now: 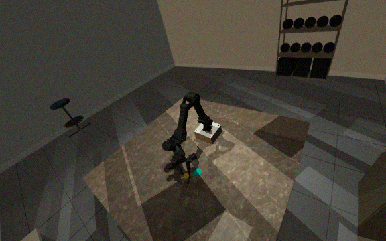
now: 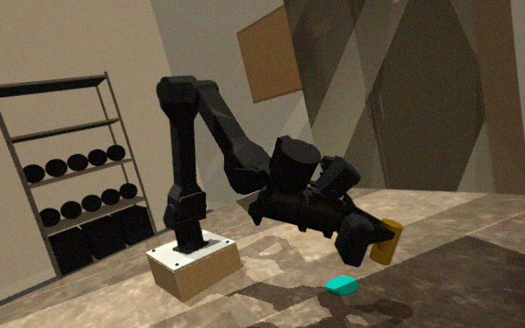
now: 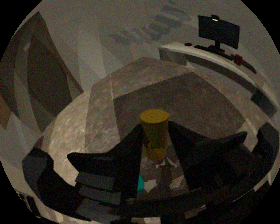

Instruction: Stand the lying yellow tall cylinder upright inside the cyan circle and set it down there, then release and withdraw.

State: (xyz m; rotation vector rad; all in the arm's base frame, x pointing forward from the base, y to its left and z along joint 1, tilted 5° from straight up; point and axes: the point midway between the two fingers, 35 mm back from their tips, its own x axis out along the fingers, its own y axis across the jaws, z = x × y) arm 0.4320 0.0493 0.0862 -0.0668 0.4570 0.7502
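The cyan circle is 120 mm below my gripper tip, 110 mm behind it and 10 mm to the right of it. From my gripper tip the other things lie so: yellow tall cylinder 20 mm below, 10 mm behind.
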